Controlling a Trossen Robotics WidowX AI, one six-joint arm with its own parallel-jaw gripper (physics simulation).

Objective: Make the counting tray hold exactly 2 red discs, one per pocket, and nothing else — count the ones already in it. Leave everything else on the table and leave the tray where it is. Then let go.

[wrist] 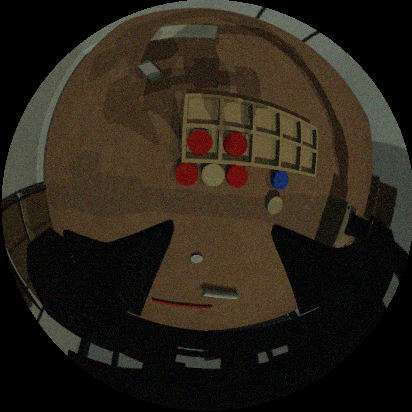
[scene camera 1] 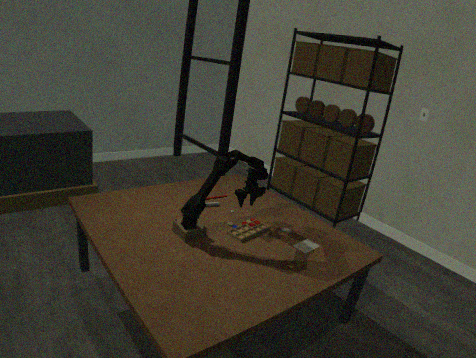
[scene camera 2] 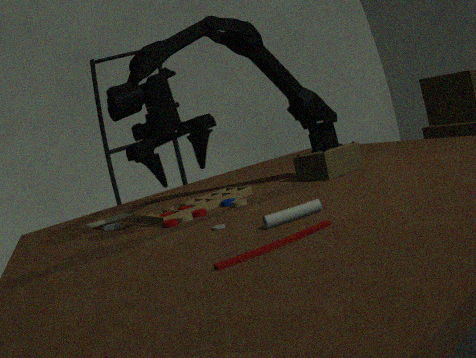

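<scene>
The counting tray (scene camera 1: 246, 237) (wrist: 220, 131) is a pale wooden tray with two rows of pockets. In the wrist view, one red disc (wrist: 200, 142) lies in the leftmost pocket of the lower row and another red disc (wrist: 235, 144) in the pocket beside it; the other pockets look empty. Outside, along the lower edge, lie a red disc (wrist: 186, 174) (scene camera 2: 171, 223), a cream disc (wrist: 213, 175), a red disc (wrist: 237, 176) (scene camera 2: 199, 213) and a blue disc (wrist: 280, 180) (scene camera 2: 228, 202). A second cream disc (wrist: 275, 205) lies beyond the blue one. My gripper (scene camera 1: 246, 204) (scene camera 2: 184, 177) (wrist: 224, 227) is open and empty, above the table.
A small white disc (scene camera 2: 218, 227) (wrist: 196, 258), a white cylinder (scene camera 2: 292, 214) (wrist: 220, 292) and a thin red stick (scene camera 2: 272, 246) (wrist: 182, 303) lie on the table. A white block (wrist: 150, 70) and a white sheet (scene camera 1: 306, 245) (wrist: 186, 32) lie across the tray from them.
</scene>
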